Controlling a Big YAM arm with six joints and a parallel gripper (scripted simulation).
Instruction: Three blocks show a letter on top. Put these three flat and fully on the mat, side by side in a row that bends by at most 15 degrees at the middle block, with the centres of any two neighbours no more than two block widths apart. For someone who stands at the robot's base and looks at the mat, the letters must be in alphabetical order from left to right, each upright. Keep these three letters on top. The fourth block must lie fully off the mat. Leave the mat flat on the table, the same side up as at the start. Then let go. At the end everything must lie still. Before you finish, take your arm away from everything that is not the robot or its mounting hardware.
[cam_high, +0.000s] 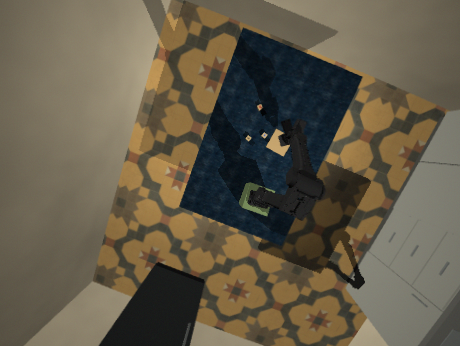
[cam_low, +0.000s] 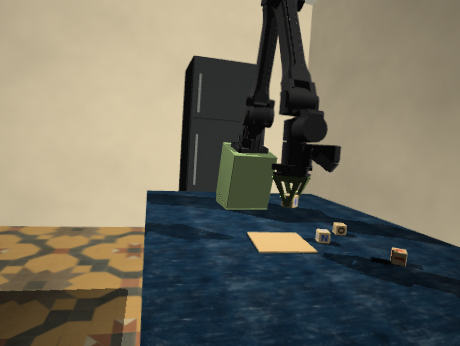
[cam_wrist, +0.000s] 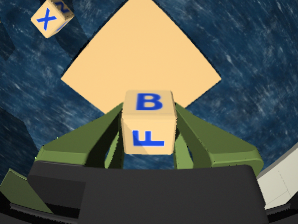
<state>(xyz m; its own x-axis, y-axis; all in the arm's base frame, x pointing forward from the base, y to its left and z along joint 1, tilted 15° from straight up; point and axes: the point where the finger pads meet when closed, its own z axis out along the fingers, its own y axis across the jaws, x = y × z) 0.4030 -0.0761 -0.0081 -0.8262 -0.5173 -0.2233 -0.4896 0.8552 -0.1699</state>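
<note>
My hand is 110 mm above the tan mat and 20 mm past it.
</note>
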